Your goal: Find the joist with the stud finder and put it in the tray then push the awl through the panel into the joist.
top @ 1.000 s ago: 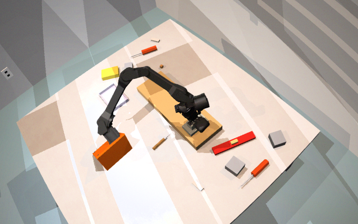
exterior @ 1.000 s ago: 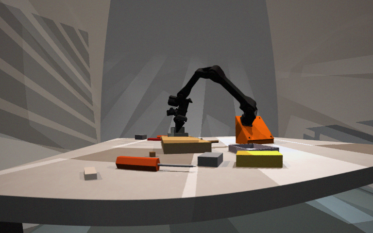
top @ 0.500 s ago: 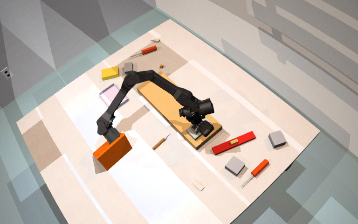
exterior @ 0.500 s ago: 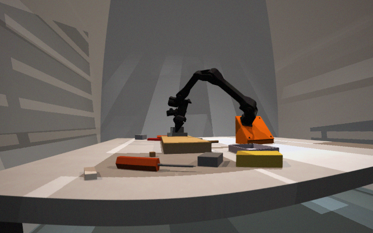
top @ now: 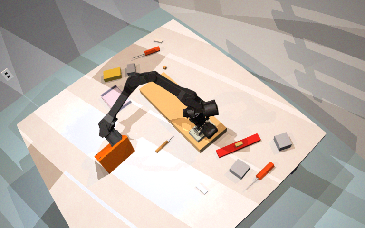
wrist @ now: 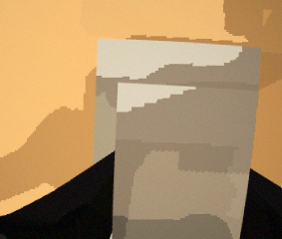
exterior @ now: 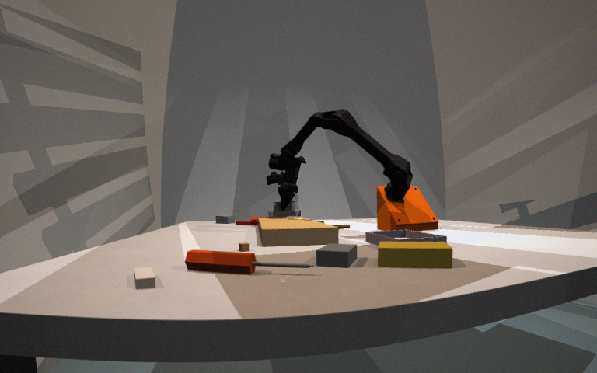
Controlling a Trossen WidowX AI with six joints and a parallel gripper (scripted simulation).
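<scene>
My gripper tip is now 250 mm past the tray, 510 mm to the right of it and 60 mm above it. The rest, counted from my gripper tip: stud finder: 20 mm behind, 20 mm above; then awl: 180 mm behind, 90 mm to the left, 60 mm below; then red level: 90 mm ahead, 160 mm to the right, 60 mm below.
</scene>
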